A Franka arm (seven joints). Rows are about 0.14 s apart.
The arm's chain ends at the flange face. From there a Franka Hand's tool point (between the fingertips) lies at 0.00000 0.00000 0.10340 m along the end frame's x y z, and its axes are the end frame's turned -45 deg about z.
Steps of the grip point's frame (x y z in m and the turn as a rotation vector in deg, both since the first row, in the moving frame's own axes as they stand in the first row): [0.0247 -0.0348 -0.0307 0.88 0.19 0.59]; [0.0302 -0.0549 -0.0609 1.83 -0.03 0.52]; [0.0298 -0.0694 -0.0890 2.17 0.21 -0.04]
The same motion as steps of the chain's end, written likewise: [-0.0063 -0.0407 -0.0307 0.76 -0.49 0.59]; [-0.0151 -0.0579 -0.0608 1.27 -1.32 0.52]; [-0.0255 -0.0671 -0.0889 1.68 -1.39 -0.04]
